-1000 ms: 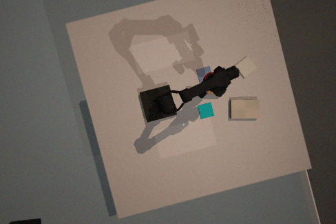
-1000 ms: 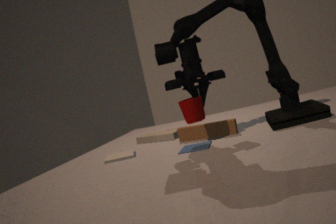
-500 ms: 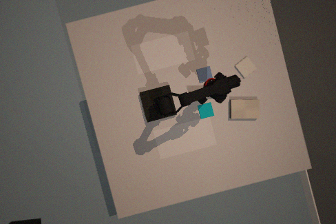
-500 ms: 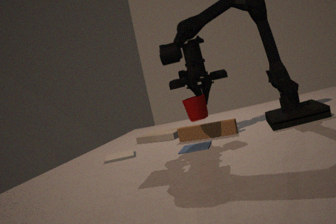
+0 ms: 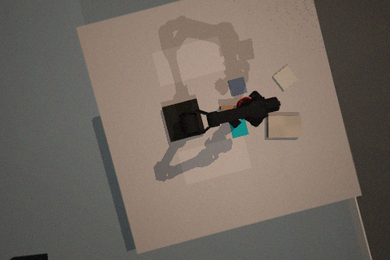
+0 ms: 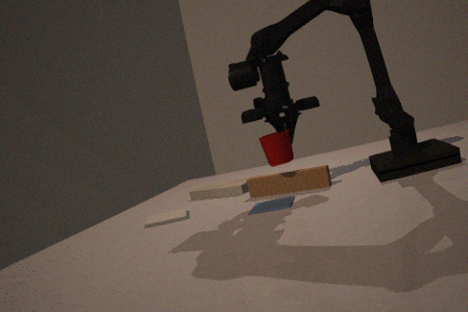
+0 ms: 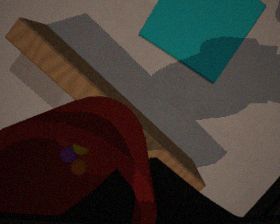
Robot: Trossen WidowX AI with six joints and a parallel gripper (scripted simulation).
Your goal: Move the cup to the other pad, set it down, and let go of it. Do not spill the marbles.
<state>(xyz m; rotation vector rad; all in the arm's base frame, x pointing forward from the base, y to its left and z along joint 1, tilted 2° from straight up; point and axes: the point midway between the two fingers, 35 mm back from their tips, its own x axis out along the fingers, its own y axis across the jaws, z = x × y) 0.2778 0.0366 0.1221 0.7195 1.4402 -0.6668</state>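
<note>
Now: gripper tip 120 mm above the teal pad, 110 mm to the left of it and 10 mm short of it. The rest, counted from my gripper tip: red cup: 20 mm to the left, 20 mm ahead; then blue pad: 130 mm to the left, 120 mm below, 20 mm ahead; then long wooden block: 100 mm below, 20 mm ahead, 10 mm to the left.
</note>
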